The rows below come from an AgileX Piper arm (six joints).
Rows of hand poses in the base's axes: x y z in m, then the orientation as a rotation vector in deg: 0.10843, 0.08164, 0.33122, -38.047, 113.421, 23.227; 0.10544, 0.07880, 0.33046, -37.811, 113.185, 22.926; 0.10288, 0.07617, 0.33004, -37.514, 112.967, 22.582; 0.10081, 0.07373, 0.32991, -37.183, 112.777, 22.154; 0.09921, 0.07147, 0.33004, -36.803, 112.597, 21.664; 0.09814, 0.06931, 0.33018, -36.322, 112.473, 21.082; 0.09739, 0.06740, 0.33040, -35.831, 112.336, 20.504; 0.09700, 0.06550, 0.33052, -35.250, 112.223, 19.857; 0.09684, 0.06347, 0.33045, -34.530, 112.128, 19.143; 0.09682, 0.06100, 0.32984, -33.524, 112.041, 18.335; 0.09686, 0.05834, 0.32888, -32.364, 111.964, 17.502; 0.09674, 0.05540, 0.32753, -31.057, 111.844, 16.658
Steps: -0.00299, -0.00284, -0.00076, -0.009, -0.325, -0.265; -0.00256, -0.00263, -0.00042, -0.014, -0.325, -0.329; -0.00207, -0.00244, -0.00013, -0.061, -0.327, -0.393; -0.00160, -0.00226, 0.00013, -0.082, -0.338, -0.455; -0.00107, -0.00216, 0.00014, -0.111, -0.318, -0.573; -0.00075, -0.00191, 0.00022, -0.101, -0.327, -0.578; -0.00039, -0.00190, 0.00012, -0.112, -0.327, -0.675; -0.00016, -0.00203, -0.00007, -0.096, -0.333, -0.805; -0.00002, -0.00247, -0.00061, -0.027, -0.360, -1.049; 0.00004, -0.00266, -0.00096, 0.024, -0.357, -1.171; -0.00012, -0.00294, -0.00135, 0.095, -0.397, -1.277
